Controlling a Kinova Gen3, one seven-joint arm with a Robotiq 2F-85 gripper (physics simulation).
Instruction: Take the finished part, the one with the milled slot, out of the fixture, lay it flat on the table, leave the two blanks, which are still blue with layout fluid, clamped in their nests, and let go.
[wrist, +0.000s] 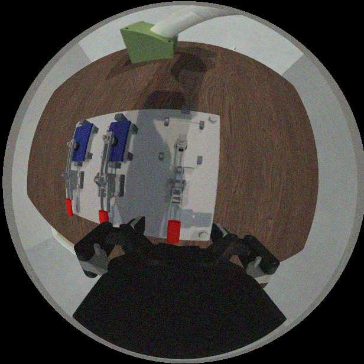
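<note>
My gripper (178, 227) is open and empty. In the wrist view its fingertips appear on either side of the red handle (173, 232) of the right-hand toggle clamp; the height gap is hard to judge. A pale plate-like part (192, 142), close in colour to the fixture plate (145, 200), lies in the right-hand nest under that clamp's arm (181, 145). Its slot cannot be made out. Two blue blanks (82, 143) (120, 141) sit in the left and middle nests, each with a clamp arm over it.
The red handles of the left clamp (69, 207) and middle clamp (103, 217) point toward the gripper side. Bolt heads stand at the plate's right corners. Brown wooden table (265, 150) surrounds the fixture. A green block (150, 46) with a pale arm-like tube (187, 22) stands beyond it.
</note>
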